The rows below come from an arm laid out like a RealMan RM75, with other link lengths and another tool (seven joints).
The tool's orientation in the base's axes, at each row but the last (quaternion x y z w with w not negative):
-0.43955 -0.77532 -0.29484 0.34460
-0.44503 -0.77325 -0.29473 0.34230
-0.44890 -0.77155 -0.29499 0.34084
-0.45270 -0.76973 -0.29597 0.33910
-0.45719 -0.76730 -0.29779 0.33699
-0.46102 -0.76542 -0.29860 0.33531
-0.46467 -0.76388 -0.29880 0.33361
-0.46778 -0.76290 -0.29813 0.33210
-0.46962 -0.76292 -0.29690 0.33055
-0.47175 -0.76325 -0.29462 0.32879
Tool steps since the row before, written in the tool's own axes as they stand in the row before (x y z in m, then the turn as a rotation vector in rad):
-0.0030 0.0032 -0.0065 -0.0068 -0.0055 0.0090
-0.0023 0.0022 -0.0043 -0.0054 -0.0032 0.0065
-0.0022 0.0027 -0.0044 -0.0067 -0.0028 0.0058
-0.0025 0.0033 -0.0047 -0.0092 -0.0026 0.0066
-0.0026 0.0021 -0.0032 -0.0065 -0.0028 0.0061
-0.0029 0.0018 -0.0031 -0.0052 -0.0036 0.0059
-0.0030 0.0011 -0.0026 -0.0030 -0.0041 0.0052
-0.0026 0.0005 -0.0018 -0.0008 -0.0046 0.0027
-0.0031 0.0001 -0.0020 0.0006 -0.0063 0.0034
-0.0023 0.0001 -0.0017 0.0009 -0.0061 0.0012
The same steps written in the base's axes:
0.0057 -0.0050 0.0019 -0.0048 0.0012 -0.0115
0.0040 -0.0034 0.0011 -0.0026 0.0009 -0.0086
0.0044 -0.0033 0.0013 -0.0016 -0.0001 -0.0092
0.0051 -0.0035 0.0013 -0.0007 -0.0006 -0.0116
0.0036 -0.0029 0.0002 -0.0017 0.0003 -0.0092
0.0034 -0.0031 -0.0002 -0.0028 0.0005 -0.0082
0.0026 -0.0031 -0.0006 -0.0039 0.0009 -0.0061
0.0018 -0.0025 -0.0009 -0.0045 -0.0001 -0.0029
0.0016 -0.0031 -0.0012 -0.0067 0.0005 -0.0025
0.0013 -0.0025 -0.0007 -0.0061 -0.0009 -0.0009

